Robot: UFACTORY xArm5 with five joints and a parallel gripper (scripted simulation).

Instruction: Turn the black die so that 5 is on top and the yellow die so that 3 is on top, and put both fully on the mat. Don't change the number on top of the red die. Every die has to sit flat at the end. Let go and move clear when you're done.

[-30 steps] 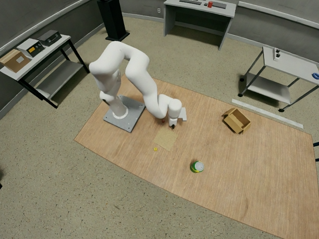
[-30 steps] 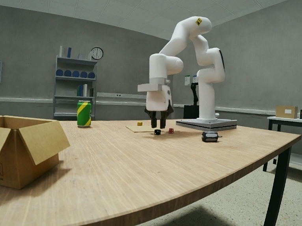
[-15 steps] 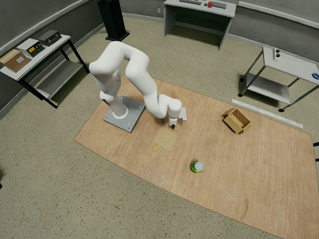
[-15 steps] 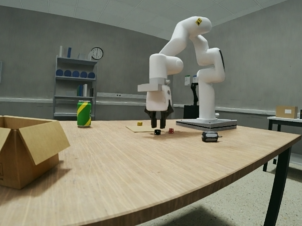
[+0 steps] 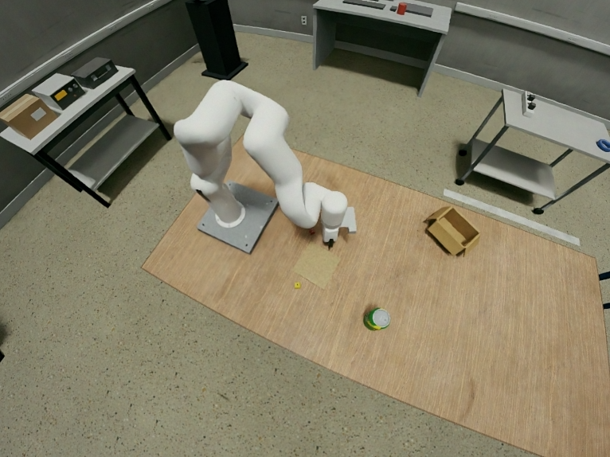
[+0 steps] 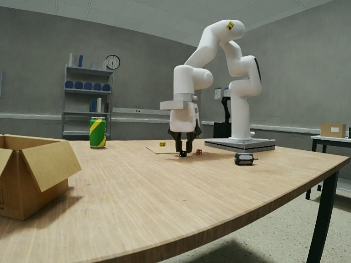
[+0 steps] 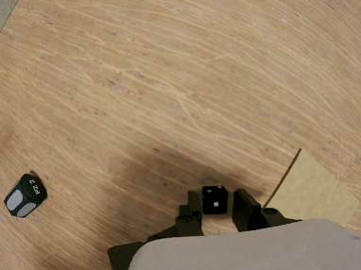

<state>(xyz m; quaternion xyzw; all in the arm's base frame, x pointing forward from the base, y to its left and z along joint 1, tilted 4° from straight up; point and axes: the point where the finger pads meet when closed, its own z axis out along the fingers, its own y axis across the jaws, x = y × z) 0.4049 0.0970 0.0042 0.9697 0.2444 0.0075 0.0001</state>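
The black die lies 20 mm below my hand. From my hand the other things lie so: small black device: 120 mm behind, 180 mm to the left, 20 mm below; then tan mat: 10 mm ahead, 120 mm to the right, 30 mm below; then red die: 70 mm behind, 20 mm below.
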